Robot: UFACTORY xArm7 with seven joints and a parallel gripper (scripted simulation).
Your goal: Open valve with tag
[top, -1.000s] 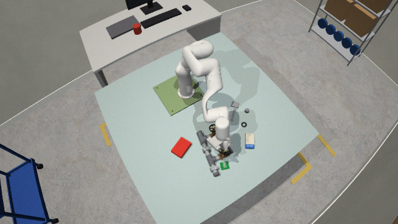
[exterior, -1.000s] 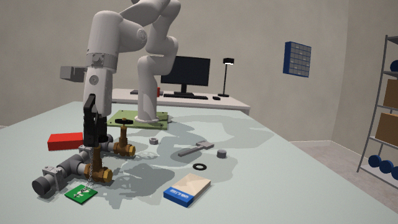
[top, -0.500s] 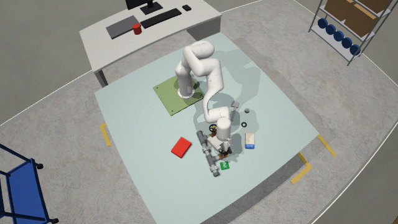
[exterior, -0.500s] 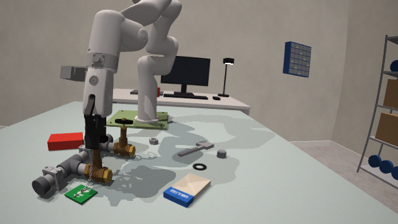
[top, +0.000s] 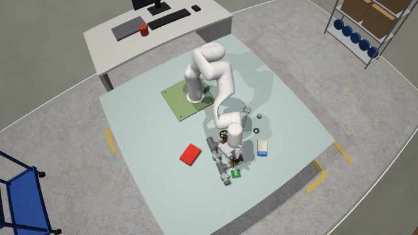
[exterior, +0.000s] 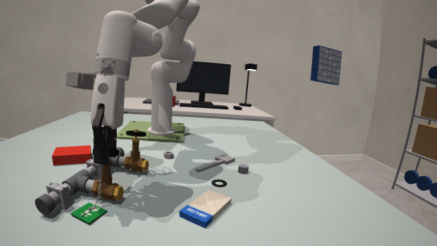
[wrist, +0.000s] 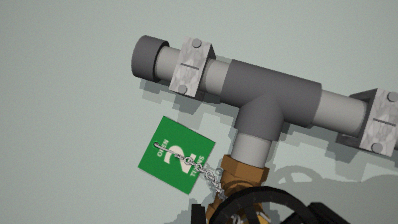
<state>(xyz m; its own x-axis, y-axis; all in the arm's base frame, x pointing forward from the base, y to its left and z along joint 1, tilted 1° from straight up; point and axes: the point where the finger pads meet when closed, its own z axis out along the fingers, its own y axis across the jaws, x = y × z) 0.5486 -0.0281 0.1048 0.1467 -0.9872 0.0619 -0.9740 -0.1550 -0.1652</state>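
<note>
The green tag is 100 mm below my hand, 80 mm ahead of it and 20 mm to the right of it. From my hand the other things lie so: box 220 mm to the left, 100 mm below, 10 mm ahead; then nut 280 mm behind, 100 mm to the left, 100 mm below; then red block 200 mm to the right, 170 mm behind, 90 mm below.
</note>
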